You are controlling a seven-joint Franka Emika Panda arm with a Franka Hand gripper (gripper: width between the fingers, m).
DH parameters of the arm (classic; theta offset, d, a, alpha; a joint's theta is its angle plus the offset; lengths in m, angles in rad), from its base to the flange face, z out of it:
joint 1: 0 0.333 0 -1.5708
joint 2: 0 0 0 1.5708
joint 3: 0 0.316 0.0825 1.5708
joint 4: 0 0 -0.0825 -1.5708
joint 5: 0 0.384 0 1.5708
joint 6: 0 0 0.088 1.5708
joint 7: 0 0.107 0 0
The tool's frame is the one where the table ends.
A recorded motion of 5 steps. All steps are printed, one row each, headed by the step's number.
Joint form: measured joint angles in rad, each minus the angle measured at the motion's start. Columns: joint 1, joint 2, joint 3, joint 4, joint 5, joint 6, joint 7.
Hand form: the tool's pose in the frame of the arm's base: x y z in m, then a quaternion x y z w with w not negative. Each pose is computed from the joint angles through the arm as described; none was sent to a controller.
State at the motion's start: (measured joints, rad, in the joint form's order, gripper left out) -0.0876 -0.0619 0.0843 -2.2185 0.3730 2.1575 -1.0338
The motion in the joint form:
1: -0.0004 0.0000 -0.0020 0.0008 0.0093 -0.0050 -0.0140
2: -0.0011 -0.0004 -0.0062 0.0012 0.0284 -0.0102 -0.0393
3: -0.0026 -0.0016 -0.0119 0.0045 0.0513 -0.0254 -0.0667
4: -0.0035 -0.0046 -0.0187 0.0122 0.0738 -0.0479 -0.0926
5: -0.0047 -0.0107 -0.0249 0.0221 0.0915 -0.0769 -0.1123
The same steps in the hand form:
1: 0.5179 0.0127 0.4052 -0.90398 -0.39807 -0.07721 0.13563
2: 0.5176 0.0111 0.4055 -0.90063 -0.40231 -0.08167 0.14264
3: 0.5171 0.0091 0.4067 -0.89675 -0.40638 -0.08535 0.15299
4: 0.5168 0.0073 0.4105 -0.89237 -0.41080 -0.08928 0.16415
5: 0.5161 0.0059 0.4163 -0.88811 -0.41507 -0.09185 0.17476

